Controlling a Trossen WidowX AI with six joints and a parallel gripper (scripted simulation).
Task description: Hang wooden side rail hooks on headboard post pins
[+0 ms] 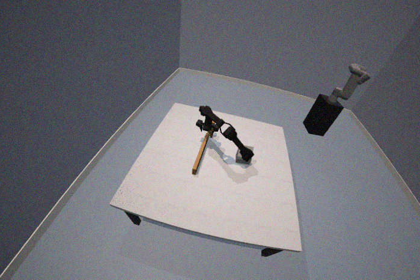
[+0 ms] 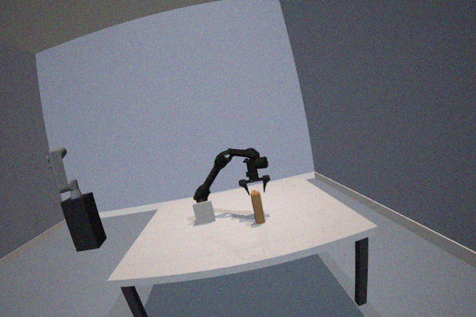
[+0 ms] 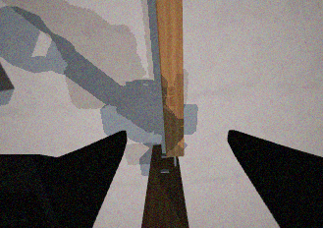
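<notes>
The wooden headboard post is 30 mm behind my gripper tip, 120 mm to the right of it and 50 mm below it.
</notes>
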